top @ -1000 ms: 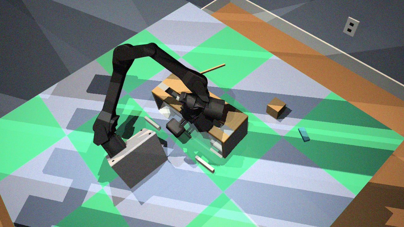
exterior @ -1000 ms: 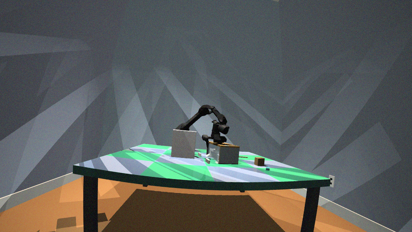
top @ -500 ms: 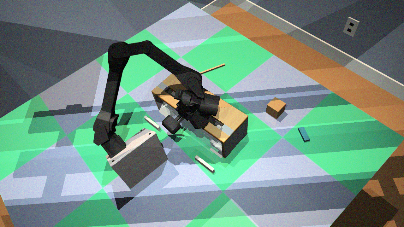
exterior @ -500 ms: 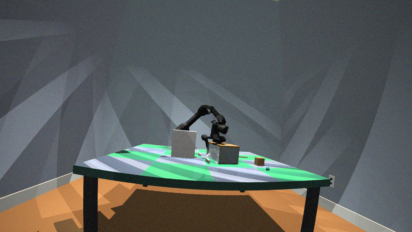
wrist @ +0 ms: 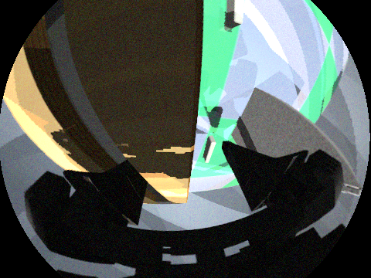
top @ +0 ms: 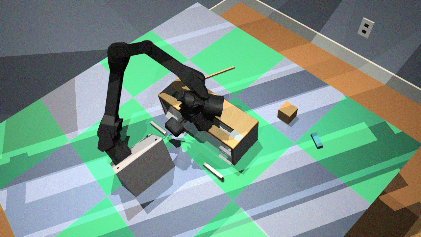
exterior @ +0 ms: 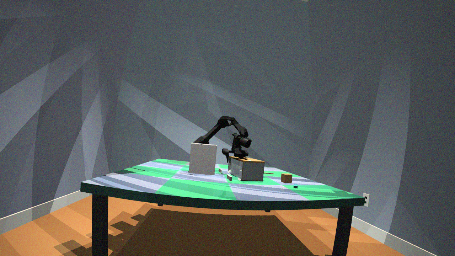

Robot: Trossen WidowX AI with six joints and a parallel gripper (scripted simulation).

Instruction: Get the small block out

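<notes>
The long wooden box is 4 cm ahead of my gripper tip, 3 cm to the right of it and 3 cm below it. From my gripper tip the other things lie so: thin wooden stick (30 cm ahead, 17 cm to the left, 8 cm below); teal piece (33 cm ahead, 36 cm to the right, 8 cm below).
</notes>
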